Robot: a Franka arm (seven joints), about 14 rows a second.
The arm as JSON. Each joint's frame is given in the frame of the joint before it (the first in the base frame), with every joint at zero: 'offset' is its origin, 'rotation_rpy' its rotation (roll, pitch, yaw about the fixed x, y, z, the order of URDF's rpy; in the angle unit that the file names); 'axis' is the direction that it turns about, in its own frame. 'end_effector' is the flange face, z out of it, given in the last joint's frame.
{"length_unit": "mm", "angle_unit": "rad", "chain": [
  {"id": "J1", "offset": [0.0, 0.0, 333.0], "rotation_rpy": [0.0, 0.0, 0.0], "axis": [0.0, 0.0, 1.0]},
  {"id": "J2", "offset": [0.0, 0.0, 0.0], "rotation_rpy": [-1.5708, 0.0, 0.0], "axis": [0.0, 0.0, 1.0]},
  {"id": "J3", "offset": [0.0, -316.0, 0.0], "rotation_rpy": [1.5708, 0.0, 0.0], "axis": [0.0, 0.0, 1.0]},
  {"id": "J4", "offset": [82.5, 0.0, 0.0], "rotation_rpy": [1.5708, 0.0, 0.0], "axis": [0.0, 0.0, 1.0]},
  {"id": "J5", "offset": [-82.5, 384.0, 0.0], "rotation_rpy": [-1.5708, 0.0, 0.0], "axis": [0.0, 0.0, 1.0]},
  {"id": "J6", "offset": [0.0, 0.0, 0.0], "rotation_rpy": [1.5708, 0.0, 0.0], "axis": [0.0, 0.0, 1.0]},
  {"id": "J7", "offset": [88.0, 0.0, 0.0], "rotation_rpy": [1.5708, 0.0, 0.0], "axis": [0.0, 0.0, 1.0]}
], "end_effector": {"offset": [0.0, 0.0, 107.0], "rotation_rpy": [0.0, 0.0, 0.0]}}
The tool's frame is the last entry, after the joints.
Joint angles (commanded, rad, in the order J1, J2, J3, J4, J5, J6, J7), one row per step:
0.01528 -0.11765 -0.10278 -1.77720 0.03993 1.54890 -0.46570
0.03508 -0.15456 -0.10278 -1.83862 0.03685 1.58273 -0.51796
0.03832 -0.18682 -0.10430 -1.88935 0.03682 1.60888 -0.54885
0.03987 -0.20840 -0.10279 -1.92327 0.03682 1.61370 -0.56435
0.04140 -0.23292 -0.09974 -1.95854 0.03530 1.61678 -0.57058
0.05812 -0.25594 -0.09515 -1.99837 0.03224 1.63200 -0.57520
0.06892 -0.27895 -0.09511 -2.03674 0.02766 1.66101 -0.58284
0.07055 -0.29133 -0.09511 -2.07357 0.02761 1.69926 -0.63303
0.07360 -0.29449 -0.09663 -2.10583 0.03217 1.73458 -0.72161
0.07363 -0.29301 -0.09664 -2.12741 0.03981 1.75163 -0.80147
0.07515 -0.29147 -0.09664 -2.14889 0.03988 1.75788 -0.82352
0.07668 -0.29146 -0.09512 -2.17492 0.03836 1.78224 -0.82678
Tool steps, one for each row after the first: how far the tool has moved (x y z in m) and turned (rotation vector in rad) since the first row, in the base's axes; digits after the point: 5 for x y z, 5 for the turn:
-0.00908 0.00971 -0.00753 0.00520 -0.01225 0.07110
-0.01797 0.01058 -0.01336 0.01087 -0.02191 0.10300
-0.02540 0.01237 -0.01840 0.01521 -0.01552 0.12177
-0.03388 0.01481 -0.02294 0.01706 -0.00823 0.13322
-0.04079 0.02493 -0.02959 0.01581 -0.00652 0.15955
-0.04636 0.02952 -0.03473 0.01261 -0.02008 0.17829
-0.04868 0.03035 -0.04340 0.01671 -0.03672 0.22882
-0.04914 0.03160 -0.05437 0.02888 -0.04874 0.31630
-0.04969 0.03252 -0.06383 0.04442 -0.04909 0.39302
-0.05168 0.03353 -0.07414 0.05016 -0.03395 0.41618
-0.05276 0.03503 -0.08444 0.04879 -0.03197 0.42197

